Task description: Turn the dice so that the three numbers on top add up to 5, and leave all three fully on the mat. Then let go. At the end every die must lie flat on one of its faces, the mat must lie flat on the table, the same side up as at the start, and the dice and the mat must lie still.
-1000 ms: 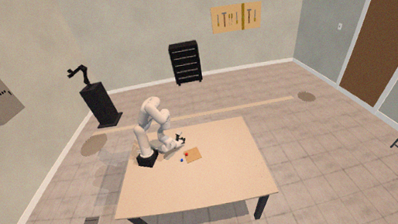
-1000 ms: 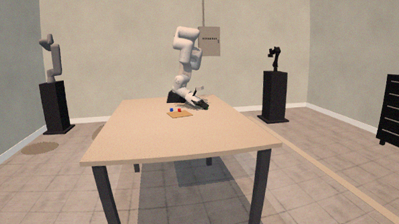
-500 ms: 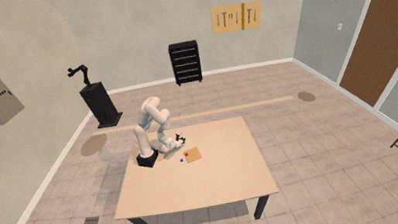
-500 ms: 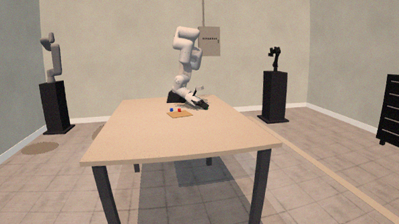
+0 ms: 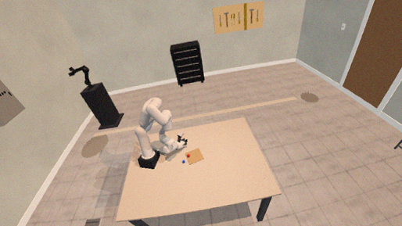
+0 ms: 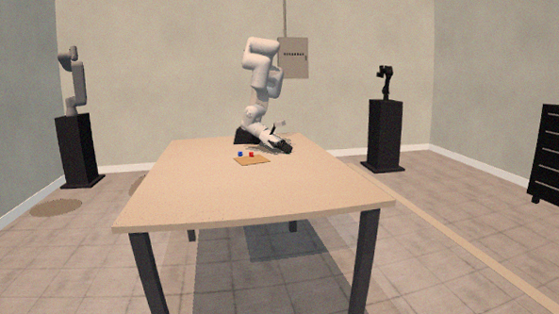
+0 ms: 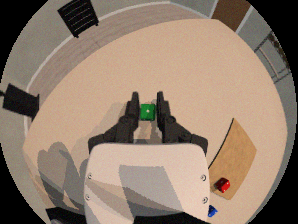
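My hand is 10 mm above the green die. From my hand the other things lie so: red die: 40 mm ahead, 190 mm to the right, 10 mm below; blue die: 10 mm behind, 240 mm to the right, 10 mm below; brown mat: 90 mm ahead, 190 mm to the right, 20 mm below.
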